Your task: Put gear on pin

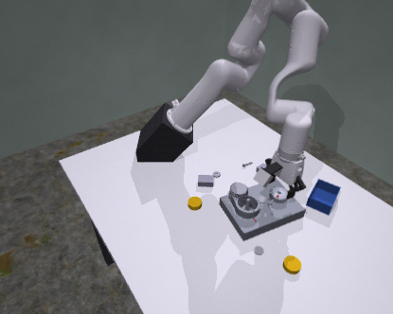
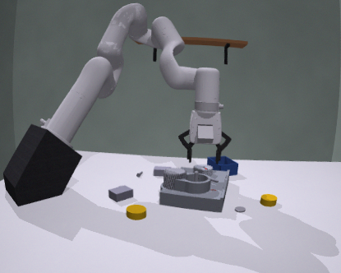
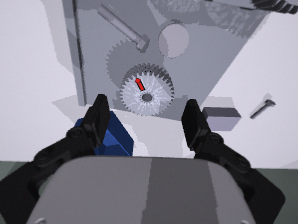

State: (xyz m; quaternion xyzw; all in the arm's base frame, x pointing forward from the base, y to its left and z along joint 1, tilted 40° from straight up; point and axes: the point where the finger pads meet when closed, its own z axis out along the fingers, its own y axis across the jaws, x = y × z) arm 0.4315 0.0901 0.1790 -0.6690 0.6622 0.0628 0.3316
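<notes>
The grey gear is 40 mm below my hand. Also, from my hand: screw (220 mm behind, 80 mm below, 20 mm to the left); blue bin (160 mm to the left, 80 mm below, 60 mm ahead); grey disc (170 mm to the right, 120 mm ahead, 90 mm below).
</notes>
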